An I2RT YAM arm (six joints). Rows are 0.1 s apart.
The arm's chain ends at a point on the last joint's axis. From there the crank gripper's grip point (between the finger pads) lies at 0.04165 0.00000 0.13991 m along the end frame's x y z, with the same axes.
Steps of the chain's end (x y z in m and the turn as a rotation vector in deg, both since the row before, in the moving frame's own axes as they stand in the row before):
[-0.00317, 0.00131, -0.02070, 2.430, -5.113, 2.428]
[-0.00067, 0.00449, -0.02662, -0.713, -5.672, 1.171]
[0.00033, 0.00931, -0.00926, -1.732, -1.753, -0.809]
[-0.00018, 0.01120, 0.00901, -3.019, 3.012, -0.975]
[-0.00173, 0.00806, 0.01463, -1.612, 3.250, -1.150]
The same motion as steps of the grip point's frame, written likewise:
[-0.01571, -0.00319, -0.01764, 2.430, -5.113, 2.428]
[-0.01473, 0.00696, -0.02321, -0.713, -5.672, 1.171]
[-0.00394, 0.01300, -0.00811, -1.732, -1.753, -0.809]
[0.00717, 0.01774, 0.00645, -3.019, 3.012, -0.975]
[0.00616, 0.01105, 0.01200, -1.612, 3.250, -1.150]

